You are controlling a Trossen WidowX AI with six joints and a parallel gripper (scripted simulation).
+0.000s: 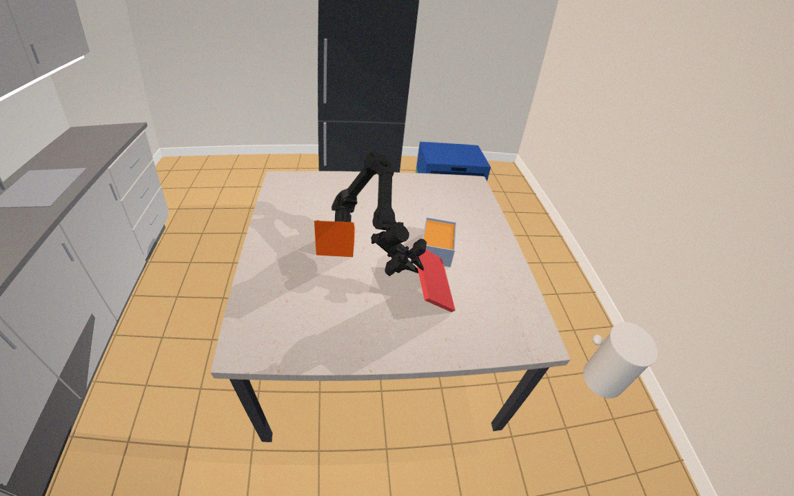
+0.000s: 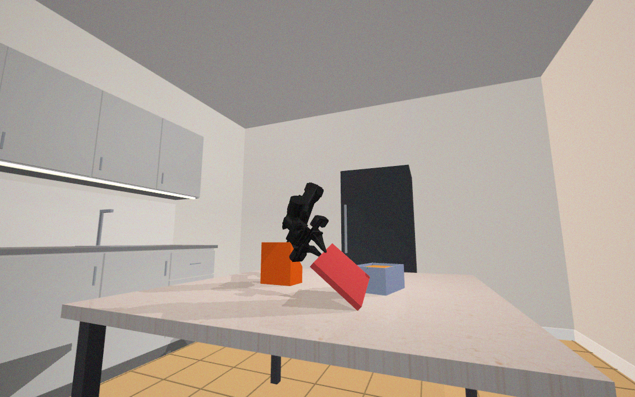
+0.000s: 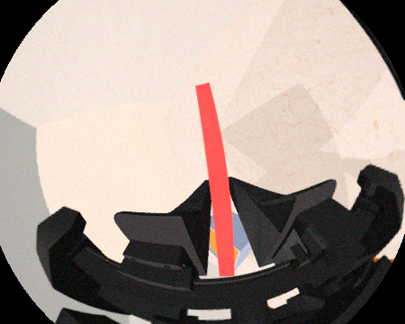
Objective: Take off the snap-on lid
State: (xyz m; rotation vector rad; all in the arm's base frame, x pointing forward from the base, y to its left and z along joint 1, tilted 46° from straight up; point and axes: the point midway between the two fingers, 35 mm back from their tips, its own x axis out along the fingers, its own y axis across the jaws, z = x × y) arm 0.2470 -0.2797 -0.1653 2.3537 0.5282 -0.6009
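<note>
My gripper tip is now 60 mm short of the red lid, 10 mm to the right of it and 50 mm above it. From my gripper tip the other things lie so: grey-blue storage box: 140 mm ahead, 280 mm to the left, 100 mm below.
</note>
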